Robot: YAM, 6 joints.
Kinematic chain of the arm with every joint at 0, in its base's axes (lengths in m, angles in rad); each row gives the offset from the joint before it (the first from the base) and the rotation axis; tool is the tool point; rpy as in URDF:
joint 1: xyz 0 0 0.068 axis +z
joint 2: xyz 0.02 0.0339 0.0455 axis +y
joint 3: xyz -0.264 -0.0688 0 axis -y
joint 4: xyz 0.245 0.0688 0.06 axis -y
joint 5: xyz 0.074 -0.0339 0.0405 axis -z
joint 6: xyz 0.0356 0 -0.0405 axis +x
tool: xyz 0 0 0 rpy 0 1.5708 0
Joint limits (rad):
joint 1: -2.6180..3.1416
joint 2: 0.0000..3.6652
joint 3: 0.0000..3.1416
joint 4: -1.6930..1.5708
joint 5: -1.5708..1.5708
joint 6: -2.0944..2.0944
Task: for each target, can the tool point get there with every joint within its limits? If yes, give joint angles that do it. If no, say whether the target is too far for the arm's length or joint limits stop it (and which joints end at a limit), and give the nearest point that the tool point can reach.
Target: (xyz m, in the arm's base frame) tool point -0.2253 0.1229 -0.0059
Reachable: yes | joints 2.6384 2.1130 0.6543 0.0108 -0.0276 -0.3080
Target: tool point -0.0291 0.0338 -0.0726
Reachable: yes | joints -0.7930 3.3271 0.4986 -0.2686 -0.0835 1.6684
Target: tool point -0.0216 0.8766 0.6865
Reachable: no: too far | nearest point -0.0133 0.5401 0.4614 | short by 0.405 m
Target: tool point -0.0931 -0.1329 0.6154
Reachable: yes | joints -2.0136 1.3101 2.1743 -0.6403 0.8672 0.9550
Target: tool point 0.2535 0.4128 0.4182
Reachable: yes | joints -2.0768 0.6486 2.8492 1.1125 -0.6545 -1.0181
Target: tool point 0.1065 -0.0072 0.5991
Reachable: yes | joints -0.2615 1.0046 1.7620 -0.2408 -0.6161 1.6695
